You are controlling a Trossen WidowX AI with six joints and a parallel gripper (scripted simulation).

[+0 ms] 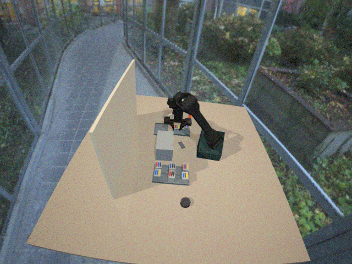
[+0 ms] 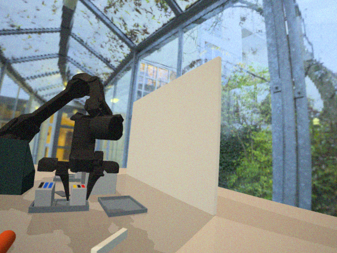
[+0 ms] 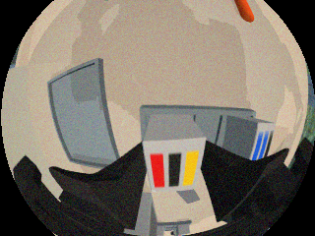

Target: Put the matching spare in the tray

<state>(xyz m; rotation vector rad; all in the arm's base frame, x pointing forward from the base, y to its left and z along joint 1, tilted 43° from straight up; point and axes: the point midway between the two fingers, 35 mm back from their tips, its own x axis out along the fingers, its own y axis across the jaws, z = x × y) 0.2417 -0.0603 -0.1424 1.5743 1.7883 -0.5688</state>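
Now: the grey tray 40 mm behind my gripper tip and 10 mm below it. From my gripper tip the other things lie so: tall beige partition (280 mm ahead, 240 mm to the left, 210 mm above); grey mounted unit (40 mm ahead, 210 mm to the left, 30 mm above); grey spare (20 mm above).
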